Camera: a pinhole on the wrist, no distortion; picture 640 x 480 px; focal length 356.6 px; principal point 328.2 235.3 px. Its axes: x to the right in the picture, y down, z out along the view. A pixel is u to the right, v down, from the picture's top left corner.
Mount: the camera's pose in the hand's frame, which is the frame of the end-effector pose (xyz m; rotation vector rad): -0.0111 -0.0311 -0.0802 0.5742 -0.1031 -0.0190
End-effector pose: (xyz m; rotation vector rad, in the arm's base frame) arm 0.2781 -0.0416 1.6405 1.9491 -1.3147 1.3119
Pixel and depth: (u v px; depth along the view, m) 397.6 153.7 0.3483
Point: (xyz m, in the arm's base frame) 0.6156 -0.0548 1.6214
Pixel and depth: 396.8 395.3 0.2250
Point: 0.4171 -0.1414 1.5822
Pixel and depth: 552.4 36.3 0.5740
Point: 0.9788 -0.0933 1.8691
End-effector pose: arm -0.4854 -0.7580 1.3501 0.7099 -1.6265 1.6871
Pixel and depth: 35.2 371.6 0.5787
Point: -0.0741 -1.2906 1.0446
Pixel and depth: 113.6 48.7 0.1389
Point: -0.2901 -0.7592 1.3676
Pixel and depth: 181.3 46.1 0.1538
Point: -0.2895 -0.7669 1.3931
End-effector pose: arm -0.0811 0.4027 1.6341 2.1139 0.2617 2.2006
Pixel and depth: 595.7 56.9 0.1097
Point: -0.1033 0.5503 1.6680
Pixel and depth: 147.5 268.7 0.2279
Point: 0.0284 0.5130 1.4675
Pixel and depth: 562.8 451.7 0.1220
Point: -0.0170 0.4551 1.6841
